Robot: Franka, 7 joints.
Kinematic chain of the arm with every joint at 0, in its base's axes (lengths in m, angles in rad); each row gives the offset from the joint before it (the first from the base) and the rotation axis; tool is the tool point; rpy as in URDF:
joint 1: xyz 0 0 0.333 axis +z
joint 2: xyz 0 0 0 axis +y
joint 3: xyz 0 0 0.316 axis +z
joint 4: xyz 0.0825 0 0 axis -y
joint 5: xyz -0.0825 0 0.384 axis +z
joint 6: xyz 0 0 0 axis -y
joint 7: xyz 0.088 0 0 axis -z
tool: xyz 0 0 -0.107 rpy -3.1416 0 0
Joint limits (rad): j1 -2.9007..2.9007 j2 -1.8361..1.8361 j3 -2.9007..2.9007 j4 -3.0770..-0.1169 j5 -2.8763..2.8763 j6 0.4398..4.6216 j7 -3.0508..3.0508
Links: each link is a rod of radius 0.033 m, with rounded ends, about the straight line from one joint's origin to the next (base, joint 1, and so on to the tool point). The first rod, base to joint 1, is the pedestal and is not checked.
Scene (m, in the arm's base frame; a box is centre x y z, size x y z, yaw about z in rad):
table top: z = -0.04
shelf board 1: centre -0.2 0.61 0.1 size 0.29 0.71 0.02 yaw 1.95
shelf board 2: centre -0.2 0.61 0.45 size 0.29 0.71 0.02 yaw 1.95
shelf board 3: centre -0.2 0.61 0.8 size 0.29 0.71 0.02 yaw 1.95
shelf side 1: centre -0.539 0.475 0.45 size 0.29 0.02 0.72 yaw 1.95
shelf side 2: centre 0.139 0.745 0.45 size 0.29 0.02 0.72 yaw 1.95
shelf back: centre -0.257 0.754 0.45 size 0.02 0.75 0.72 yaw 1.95
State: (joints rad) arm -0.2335 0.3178 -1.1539 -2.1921 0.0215 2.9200 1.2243
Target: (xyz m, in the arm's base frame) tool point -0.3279 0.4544 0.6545
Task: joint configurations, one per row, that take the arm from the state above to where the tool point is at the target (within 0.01 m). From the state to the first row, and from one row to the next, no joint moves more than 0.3 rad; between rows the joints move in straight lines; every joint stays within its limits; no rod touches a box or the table.
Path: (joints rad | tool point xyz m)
1: -0.4333 0.3913 -1.4235 -2.1515 -0.0059 2.9388 1.1785 | -0.1153 -0.5861 0.4490
2: -0.6331 0.4649 -1.6930 -2.1108 -0.0333 2.9577 1.1327 | -0.3321 -0.4864 0.5292
3: -0.8328 0.5384 -1.9626 -2.0702 -0.0608 2.9765 1.0869 | -0.4677 -0.3090 0.6263
4: -1.0326 0.6119 -2.2321 -2.0296 -0.0882 2.9954 1.0411 | -0.4955 -0.1032 0.7315
5: -1.2324 0.6855 -2.5017 -1.9889 -0.1156 3.0142 0.9953 | -0.4162 0.0759 0.8336
6: -1.3837 0.4294 -2.5379 -2.0060 0.0365 3.0145 1.1098 | -0.3992 0.2808 0.7642
7: -1.5350 0.1733 -2.5741 -2.0230 0.1885 3.0147 1.2243 | -0.3279 0.4544 0.6545

